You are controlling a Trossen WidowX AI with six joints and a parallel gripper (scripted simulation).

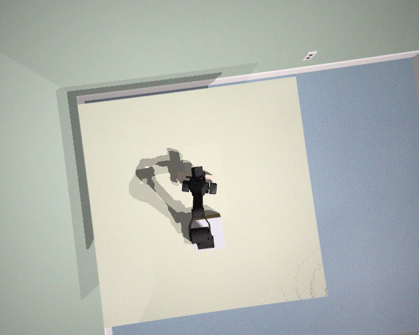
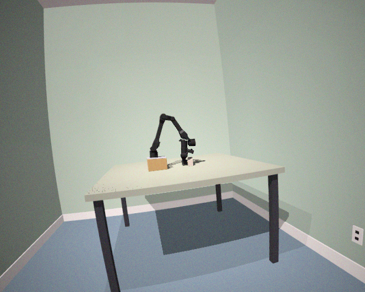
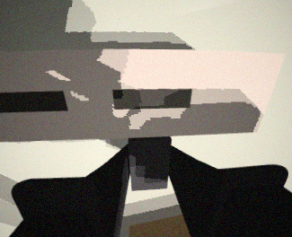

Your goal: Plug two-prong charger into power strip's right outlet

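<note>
Now: the dark two-prong charger 20 mm ahead of my gripper tip, 10 mm to the right of it and 10 mm above it.
</note>
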